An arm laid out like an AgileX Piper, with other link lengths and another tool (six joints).
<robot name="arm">
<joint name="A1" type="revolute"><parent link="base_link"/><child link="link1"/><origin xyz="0 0 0.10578"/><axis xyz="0 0 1"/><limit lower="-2.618" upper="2.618"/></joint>
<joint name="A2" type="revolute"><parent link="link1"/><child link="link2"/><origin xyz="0 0 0" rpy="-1.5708 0 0"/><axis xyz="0 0 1"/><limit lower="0" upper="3.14"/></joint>
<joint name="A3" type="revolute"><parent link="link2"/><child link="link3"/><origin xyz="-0.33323 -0.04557 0"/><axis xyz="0 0 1"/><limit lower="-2.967" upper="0"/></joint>
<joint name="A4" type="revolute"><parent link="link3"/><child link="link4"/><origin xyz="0.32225 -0.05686 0" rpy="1.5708 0 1.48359"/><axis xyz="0 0 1"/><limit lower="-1.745" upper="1.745"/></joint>
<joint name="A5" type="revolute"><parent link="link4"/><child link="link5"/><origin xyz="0 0 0" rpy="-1.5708 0 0"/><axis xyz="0 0 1"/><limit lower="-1.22" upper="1.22"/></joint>
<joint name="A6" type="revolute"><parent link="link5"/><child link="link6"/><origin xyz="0 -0.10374 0" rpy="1.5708 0 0"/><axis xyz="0 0 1"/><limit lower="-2.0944" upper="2.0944"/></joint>
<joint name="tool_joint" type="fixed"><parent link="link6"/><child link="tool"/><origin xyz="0.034 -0.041 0.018" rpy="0.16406 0 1.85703"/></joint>
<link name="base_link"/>
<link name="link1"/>
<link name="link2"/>
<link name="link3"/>
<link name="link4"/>
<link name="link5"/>
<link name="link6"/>
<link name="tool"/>
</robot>
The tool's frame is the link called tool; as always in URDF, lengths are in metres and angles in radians.
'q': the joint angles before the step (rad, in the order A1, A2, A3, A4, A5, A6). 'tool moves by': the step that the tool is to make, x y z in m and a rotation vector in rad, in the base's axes. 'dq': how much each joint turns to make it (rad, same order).
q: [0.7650 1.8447 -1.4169 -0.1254 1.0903 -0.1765]
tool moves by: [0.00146 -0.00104 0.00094 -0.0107 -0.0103 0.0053]
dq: [0.0000 0.0000 -0.0001 -0.0158 0.0000 0.0000]
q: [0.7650 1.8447 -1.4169 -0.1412 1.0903 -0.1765]
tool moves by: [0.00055 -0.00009 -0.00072 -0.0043 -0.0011 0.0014]
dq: [0.0000 0.0022 0.0000 -0.0041 0.0000 0.0000]
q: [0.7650 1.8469 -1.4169 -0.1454 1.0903 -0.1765]
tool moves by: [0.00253 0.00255 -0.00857 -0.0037 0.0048 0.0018]
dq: [0.0001 0.0189 0.0000 0.0000 -0.0130 0.0000]
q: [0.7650 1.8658 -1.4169 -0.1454 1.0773 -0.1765]
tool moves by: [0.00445 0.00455 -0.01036 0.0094 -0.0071 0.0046]
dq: [0.0000 0.0222 0.0000 0.0001 -0.0342 0.0000]
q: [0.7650 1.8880 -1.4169 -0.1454 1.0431 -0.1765]
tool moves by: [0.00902 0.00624 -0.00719 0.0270 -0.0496 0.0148]
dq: [0.0000 0.0174 0.0000 -0.0215 -0.0722 0.0039]
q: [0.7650 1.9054 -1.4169 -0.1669 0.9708 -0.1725]
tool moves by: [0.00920 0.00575 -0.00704 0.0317 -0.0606 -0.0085]
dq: [0.0000 0.0186 0.0000 -0.0370 -0.0799 0.0383]
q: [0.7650 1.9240 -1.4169 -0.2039 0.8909 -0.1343]
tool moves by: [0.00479 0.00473 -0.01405 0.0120 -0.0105 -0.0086]
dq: [0.0000 0.0300 0.0000 -0.0091 -0.0434 0.0217]
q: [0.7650 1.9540 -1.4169 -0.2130 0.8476 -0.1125]
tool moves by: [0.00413 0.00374 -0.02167 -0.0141 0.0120 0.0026]
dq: [0.0001 0.0454 0.0000 -0.0068 -0.0266 0.0059]
